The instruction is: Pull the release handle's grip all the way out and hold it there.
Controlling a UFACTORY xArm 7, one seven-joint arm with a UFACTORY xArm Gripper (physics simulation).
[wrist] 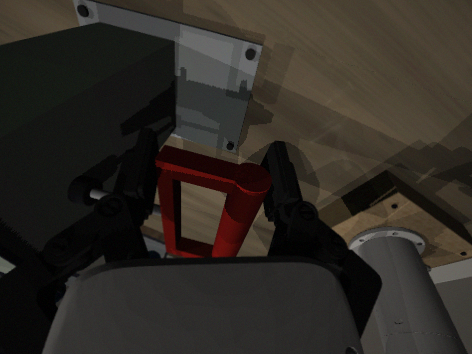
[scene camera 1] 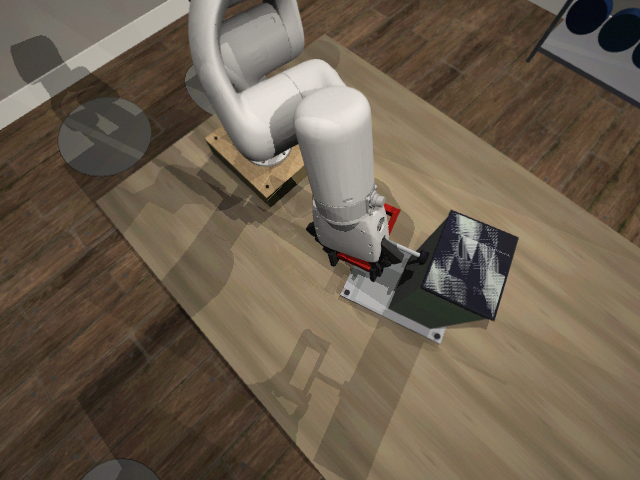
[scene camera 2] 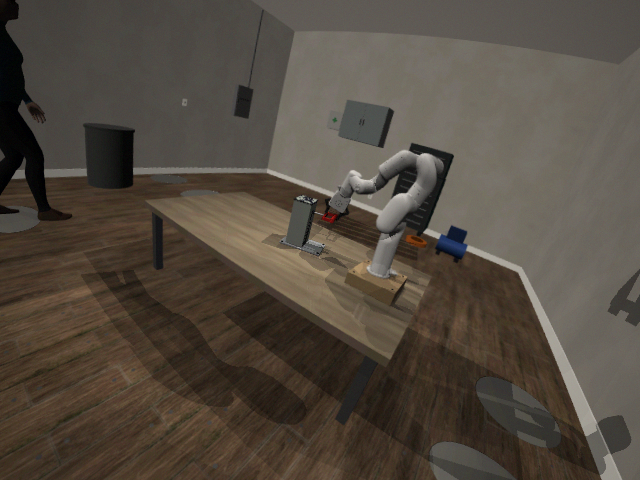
Scene:
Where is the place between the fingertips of my gripper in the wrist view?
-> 214,150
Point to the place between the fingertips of my gripper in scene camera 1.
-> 355,267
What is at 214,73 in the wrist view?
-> A grey base plate.

